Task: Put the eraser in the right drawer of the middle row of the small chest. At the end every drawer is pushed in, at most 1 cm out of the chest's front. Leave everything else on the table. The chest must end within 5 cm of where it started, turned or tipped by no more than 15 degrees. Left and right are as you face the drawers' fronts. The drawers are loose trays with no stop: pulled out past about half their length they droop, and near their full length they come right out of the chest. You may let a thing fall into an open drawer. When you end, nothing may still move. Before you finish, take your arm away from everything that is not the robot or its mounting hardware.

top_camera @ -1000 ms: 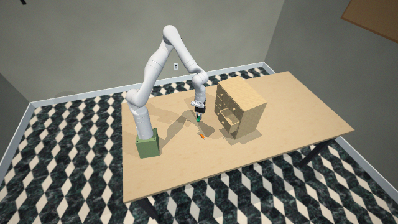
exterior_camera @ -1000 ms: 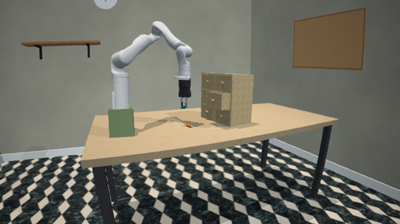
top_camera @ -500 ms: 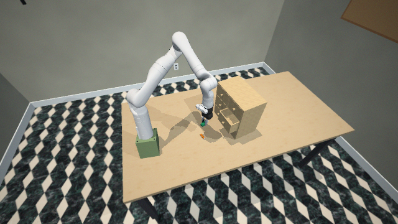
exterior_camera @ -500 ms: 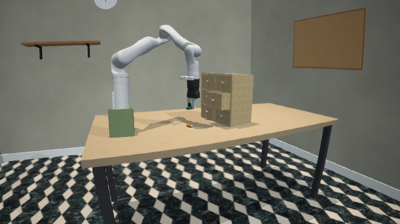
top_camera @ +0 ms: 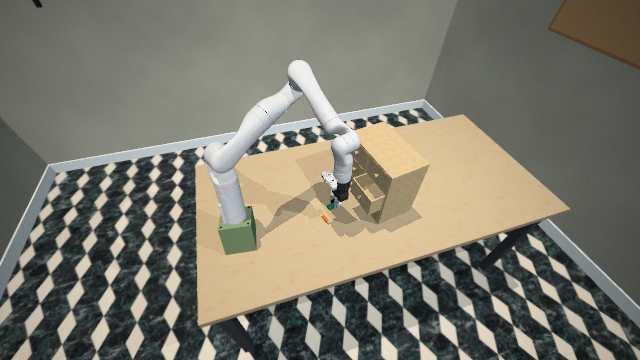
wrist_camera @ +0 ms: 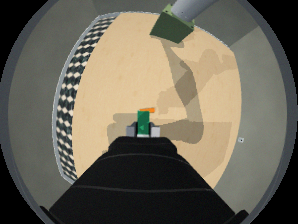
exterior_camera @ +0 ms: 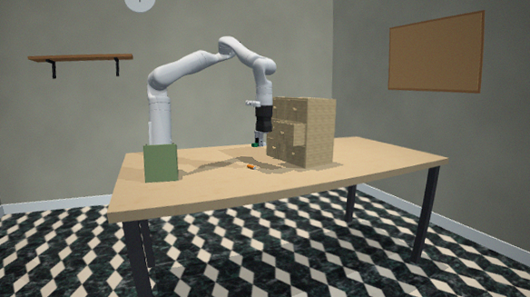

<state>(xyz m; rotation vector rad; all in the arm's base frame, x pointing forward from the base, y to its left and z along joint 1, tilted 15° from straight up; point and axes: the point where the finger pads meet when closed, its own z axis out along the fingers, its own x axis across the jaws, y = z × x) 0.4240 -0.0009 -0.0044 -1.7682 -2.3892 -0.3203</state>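
My gripper is now 3 cm past the small orange object and 11 cm above it. Also, from my hand: green eraser 1 cm ahead, 1 cm below.
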